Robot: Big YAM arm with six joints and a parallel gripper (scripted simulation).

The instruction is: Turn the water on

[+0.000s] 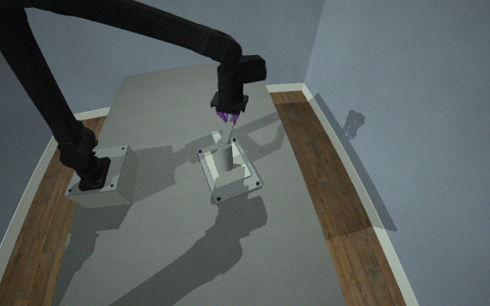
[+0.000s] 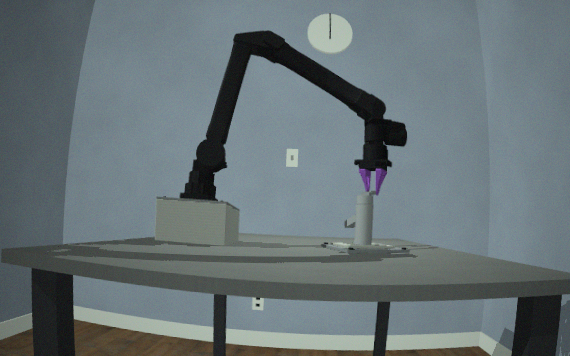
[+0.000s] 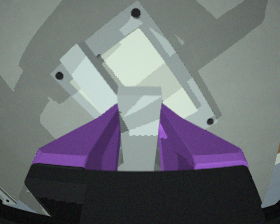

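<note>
Right now my hand is 1 cm past the lever and 3 cm to the left of it. The rest, counted from my hand: tap 3 cm behind, 5 cm to the right, 6 cm below.
</note>
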